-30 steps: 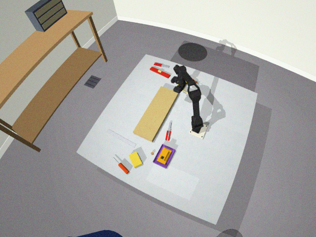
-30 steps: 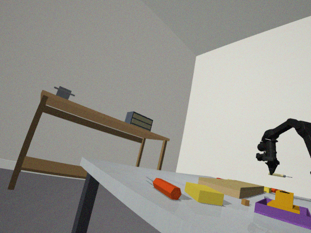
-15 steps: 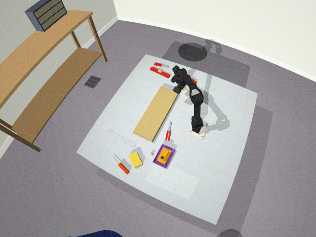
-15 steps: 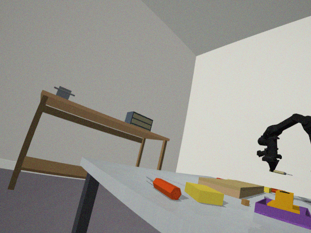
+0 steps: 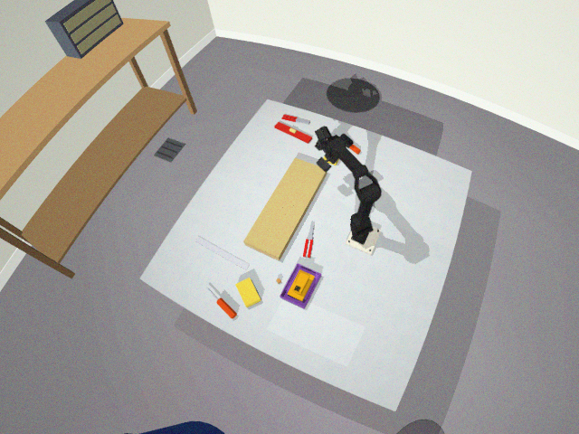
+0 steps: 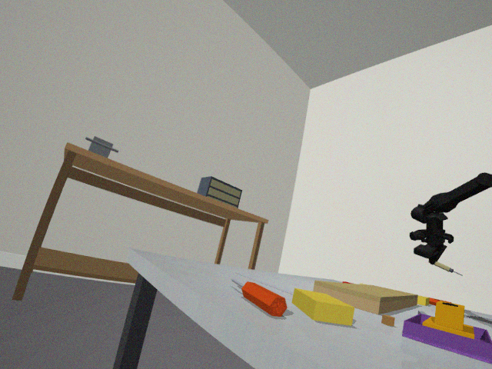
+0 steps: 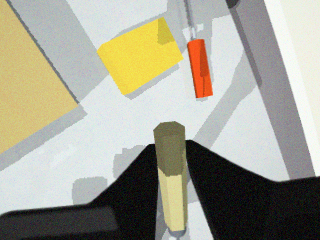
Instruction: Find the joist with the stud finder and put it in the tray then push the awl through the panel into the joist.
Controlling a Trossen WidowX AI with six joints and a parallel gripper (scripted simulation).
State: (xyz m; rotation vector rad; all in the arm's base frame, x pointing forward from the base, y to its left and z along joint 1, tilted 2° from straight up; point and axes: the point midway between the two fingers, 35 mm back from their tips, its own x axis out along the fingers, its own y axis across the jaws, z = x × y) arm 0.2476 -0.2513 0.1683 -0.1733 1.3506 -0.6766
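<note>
Now: gripper tip 5 cm past the awl, 1 cm to the right of it and 2 cm above it. Also, from my gripper tip: red level (34 cm ahead, 16 cm to the right, 16 cm below); then purple tray (12 cm behind, 59 cm to the left, 16 cm below); then stud finder (12 cm behind, 61 cm to the left, 12 cm below).
</note>
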